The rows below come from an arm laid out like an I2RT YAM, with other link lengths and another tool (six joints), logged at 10 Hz.
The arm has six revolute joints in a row. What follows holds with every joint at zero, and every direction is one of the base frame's.
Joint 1 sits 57.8 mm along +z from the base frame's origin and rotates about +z.
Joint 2 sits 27.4 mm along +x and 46.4 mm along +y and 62.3 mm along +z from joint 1 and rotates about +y.
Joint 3 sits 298.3 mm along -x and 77.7 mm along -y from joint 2 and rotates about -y.
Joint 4 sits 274.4 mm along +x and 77.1 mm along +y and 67.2 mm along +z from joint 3 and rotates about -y.
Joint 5 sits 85.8 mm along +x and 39.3 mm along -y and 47 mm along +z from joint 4 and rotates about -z.
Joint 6 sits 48.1 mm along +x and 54.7 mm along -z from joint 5 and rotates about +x.
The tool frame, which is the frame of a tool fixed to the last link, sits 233 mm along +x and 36 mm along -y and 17 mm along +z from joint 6; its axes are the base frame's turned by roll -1.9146, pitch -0.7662 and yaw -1.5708 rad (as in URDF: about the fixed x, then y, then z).
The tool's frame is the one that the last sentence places.
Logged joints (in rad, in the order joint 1, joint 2, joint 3, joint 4, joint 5, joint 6), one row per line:
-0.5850, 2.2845, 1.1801, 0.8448, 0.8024, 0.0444
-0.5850, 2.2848, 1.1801, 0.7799, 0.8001, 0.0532
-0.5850, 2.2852, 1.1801, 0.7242, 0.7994, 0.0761
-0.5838, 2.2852, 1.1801, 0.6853, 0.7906, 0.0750
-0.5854, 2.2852, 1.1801, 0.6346, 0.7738, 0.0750
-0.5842, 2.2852, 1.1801, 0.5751, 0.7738, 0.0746
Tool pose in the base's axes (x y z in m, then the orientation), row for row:
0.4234, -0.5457, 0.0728, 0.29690, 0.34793, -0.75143, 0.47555
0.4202, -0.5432, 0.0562, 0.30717, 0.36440, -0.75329, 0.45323
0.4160, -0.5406, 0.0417, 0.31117, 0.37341, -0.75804, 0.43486
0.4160, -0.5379, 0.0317, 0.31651, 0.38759, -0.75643, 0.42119
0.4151, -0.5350, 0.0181, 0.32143, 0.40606, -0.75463, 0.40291
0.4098, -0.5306, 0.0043, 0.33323, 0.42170, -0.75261, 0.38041
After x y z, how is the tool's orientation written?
As a quaternion, w x y z.
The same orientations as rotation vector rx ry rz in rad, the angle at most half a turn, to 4 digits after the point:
0.9250, -1.9977, 1.2643
0.9638, -1.9925, 1.1988
0.9857, -2.0011, 1.1479
1.0205, -1.9916, 1.1089
1.0665, -1.9820, 1.0582
1.1012, -1.9654, 0.9934

